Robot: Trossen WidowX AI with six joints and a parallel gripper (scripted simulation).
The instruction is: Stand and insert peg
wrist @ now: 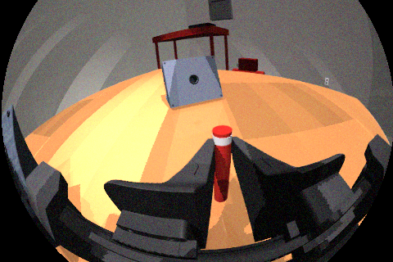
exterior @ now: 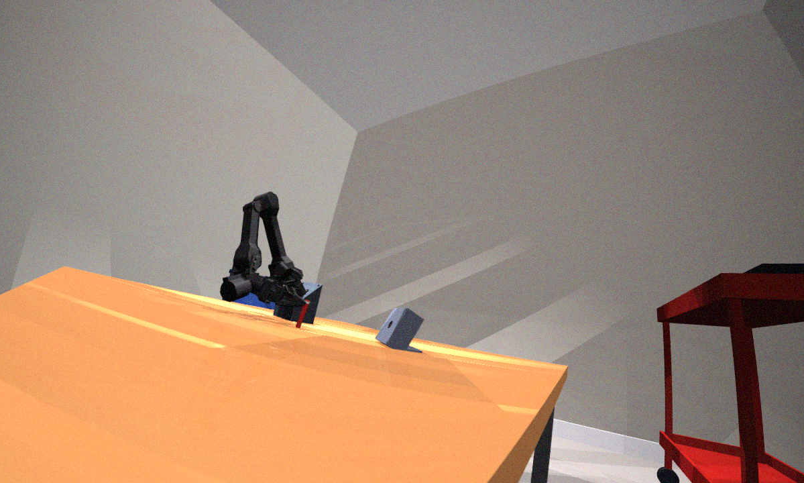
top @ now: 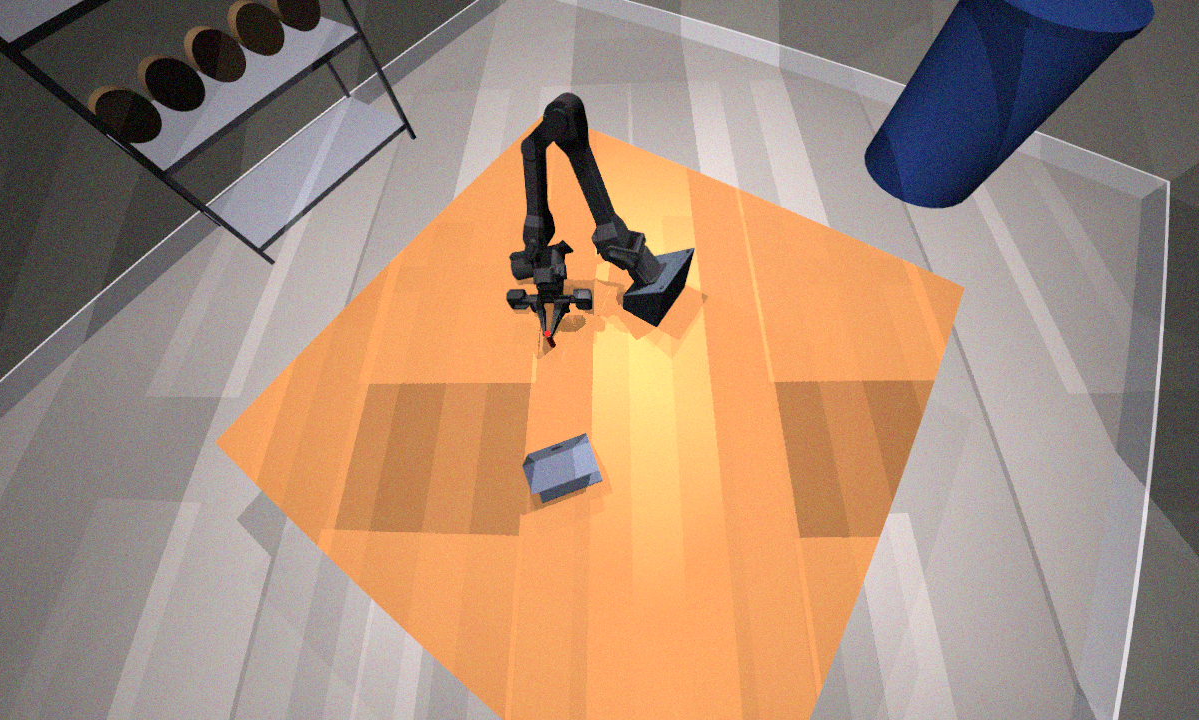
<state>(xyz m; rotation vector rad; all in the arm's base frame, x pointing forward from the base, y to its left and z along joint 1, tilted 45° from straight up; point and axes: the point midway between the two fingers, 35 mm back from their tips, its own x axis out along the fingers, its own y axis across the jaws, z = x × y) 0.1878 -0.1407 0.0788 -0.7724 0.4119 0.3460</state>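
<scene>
My gripper tip is 1 cm above the red peg. The rest, counted from my gripper tip: sloped grey-blue panel (22 cm ahead, 16 cm to the left, 2 cm below).
</scene>
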